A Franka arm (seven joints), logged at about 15 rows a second.
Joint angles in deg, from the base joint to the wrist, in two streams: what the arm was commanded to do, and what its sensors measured. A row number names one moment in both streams.
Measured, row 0: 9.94, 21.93, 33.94, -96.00, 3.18, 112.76, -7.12
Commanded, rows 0 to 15: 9.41, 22.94, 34.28, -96.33, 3.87, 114.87, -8.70; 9.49, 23.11, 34.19, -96.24, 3.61, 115.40, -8.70; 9.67, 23.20, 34.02, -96.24, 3.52, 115.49, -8.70; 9.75, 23.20, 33.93, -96.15, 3.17, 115.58, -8.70; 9.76, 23.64, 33.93, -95.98, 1.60, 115.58, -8.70; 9.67, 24.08, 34.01, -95.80, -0.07, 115.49, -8.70; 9.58, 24.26, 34.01, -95.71, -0.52, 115.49, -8.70; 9.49, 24.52, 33.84, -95.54, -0.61, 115.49, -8.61; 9.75, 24.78, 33.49, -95.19, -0.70, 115.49, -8.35; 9.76, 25.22, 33.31, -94.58, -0.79, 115.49, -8.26; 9.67, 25.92, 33.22, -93.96, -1.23, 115.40, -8.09; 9.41, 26.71, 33.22, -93.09, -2.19, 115.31, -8.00; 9.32, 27.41, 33.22, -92.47, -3.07, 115.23, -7.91; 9.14, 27.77, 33.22, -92.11, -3.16, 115.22, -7.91; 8.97, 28.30, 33.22, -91.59, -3.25, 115.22, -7.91; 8.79, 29.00, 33.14, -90.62, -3.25, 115.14, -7.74
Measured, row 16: 9.27, 26.28, 32.66, -93.92, -1.87, 115.14, -7.44
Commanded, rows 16 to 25: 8.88, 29.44, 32.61, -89.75, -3.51, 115.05, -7.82; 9.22, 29.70, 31.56, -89.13, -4.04, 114.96, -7.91; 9.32, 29.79, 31.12, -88.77, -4.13, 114.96, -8.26; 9.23, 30.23, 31.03, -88.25, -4.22, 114.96, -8.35; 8.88, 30.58, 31.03, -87.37, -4.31, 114.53, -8.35; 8.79, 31.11, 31.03, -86.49, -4.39, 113.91, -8.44; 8.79, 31.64, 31.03, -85.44, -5.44, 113.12, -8.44; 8.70, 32.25, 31.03, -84.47, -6.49, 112.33, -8.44; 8.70, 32.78, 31.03, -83.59, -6.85, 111.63, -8.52; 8.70, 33.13, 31.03, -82.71, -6.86, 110.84, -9.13
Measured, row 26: 8.71, 30.47, 30.52, -87.12, -5.04, 113.19, -8.05
